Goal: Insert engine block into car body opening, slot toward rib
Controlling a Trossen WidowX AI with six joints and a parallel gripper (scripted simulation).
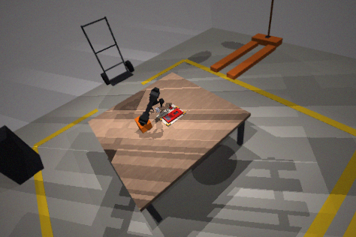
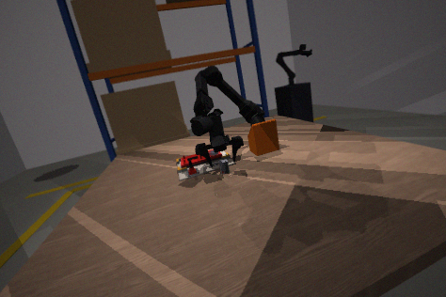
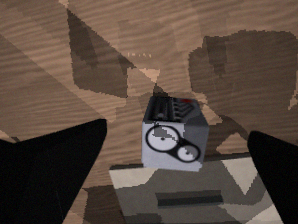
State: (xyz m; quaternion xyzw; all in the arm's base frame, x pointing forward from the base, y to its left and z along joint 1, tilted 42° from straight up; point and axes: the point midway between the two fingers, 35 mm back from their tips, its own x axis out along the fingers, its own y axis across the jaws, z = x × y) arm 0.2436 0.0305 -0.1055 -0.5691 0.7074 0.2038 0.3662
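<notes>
Now: the engine block 1 cm behind my gripper tip and 1 cm below it.
</notes>
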